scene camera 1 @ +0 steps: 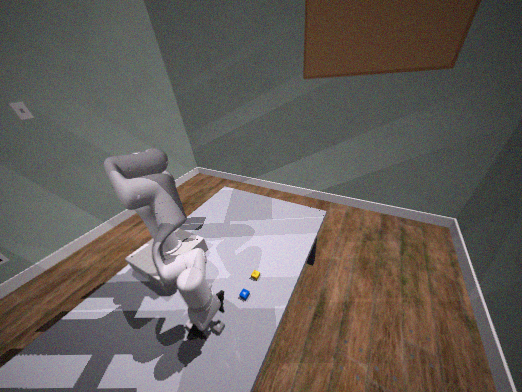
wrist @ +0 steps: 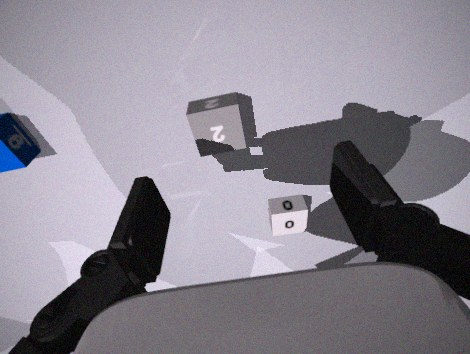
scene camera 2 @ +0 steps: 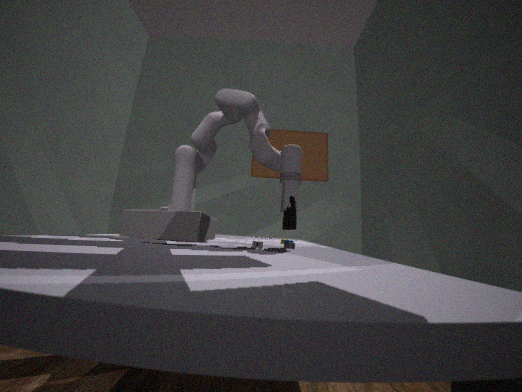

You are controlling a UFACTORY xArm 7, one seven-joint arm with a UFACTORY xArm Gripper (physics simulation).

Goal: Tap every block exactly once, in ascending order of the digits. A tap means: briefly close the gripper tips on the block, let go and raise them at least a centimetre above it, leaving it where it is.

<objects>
My gripper [scene camera 1: 212, 323] is open, with nothing in its grasp. Also in view: a grey block marked 2 [wrist: 215, 122].
</objects>
